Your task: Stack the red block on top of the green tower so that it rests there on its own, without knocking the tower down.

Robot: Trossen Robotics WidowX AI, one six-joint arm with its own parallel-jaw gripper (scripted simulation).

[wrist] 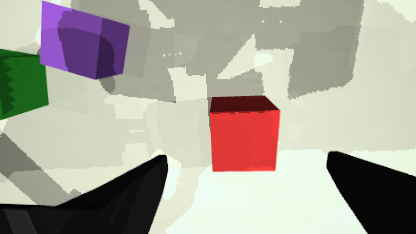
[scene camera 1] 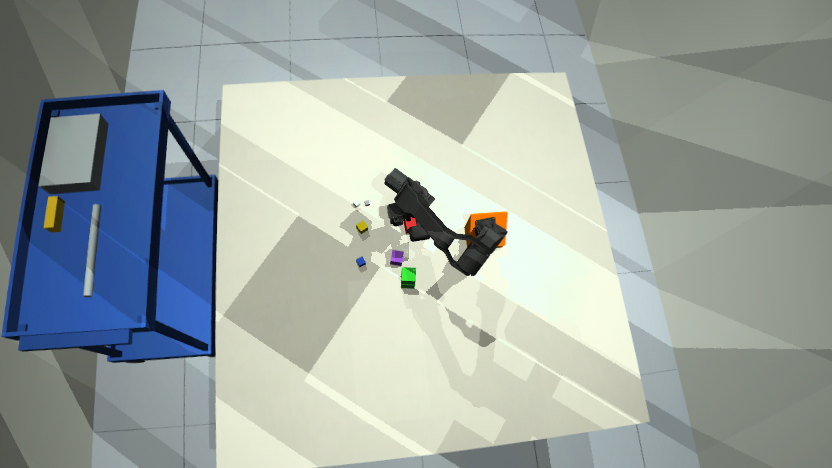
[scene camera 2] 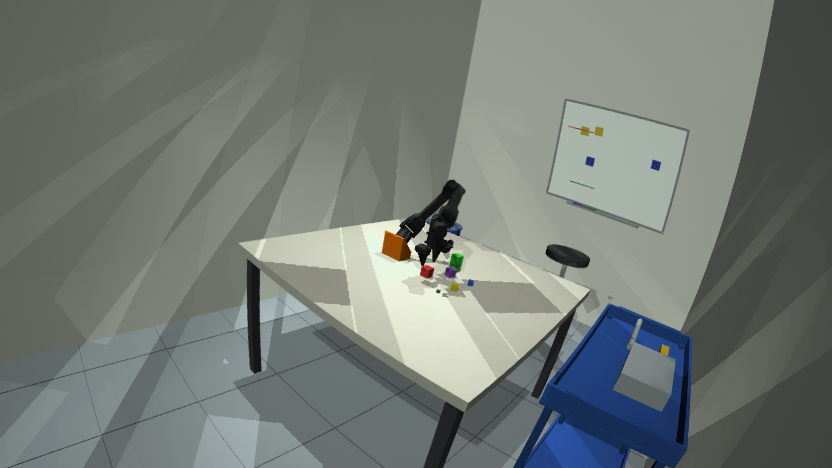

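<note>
Wrist view: a red block (wrist: 244,129), a purple block (wrist: 87,45) and my gripper (wrist: 246,160). The gripper is open and holds nothing.
</note>
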